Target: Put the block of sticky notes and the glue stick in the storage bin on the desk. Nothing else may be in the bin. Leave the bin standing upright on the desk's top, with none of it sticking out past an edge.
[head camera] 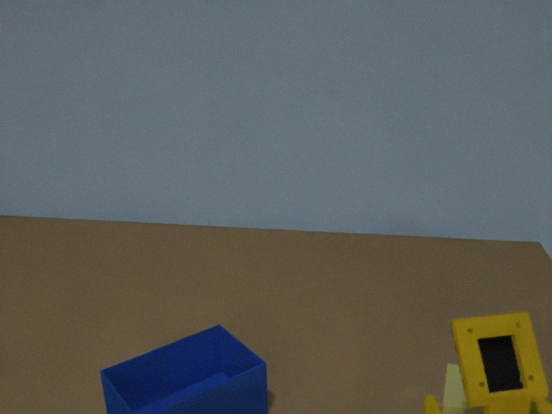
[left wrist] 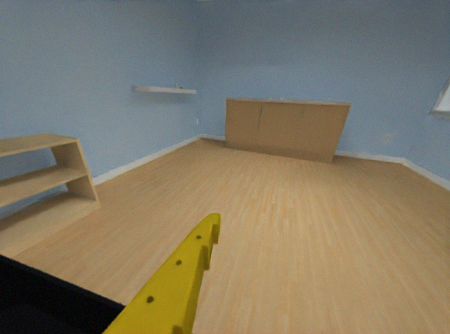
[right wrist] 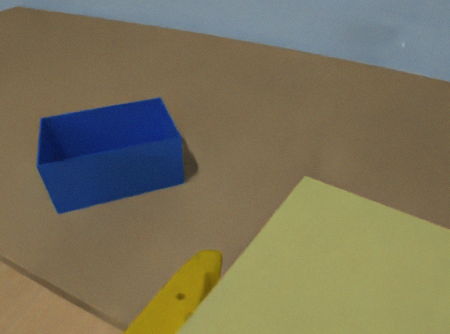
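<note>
The blue storage bin stands upright on the brown desk top, inward from the near edge in the right wrist view. No item shows in the visible part of its inside; part of its floor is hidden. My right gripper is shut on the pale yellow block of sticky notes, to the right of the bin in both views. The block hides the other jaw. My left gripper is fully open, with one notched jaw showing, away from the desk. The glue stick does not show.
The desk's back edge runs along a blue-grey wall. Floor shows beyond the desk's near edge. In the left wrist view, a wooden shelf unit stands left, a cabinet far back, and a white wall shelf above the floor.
</note>
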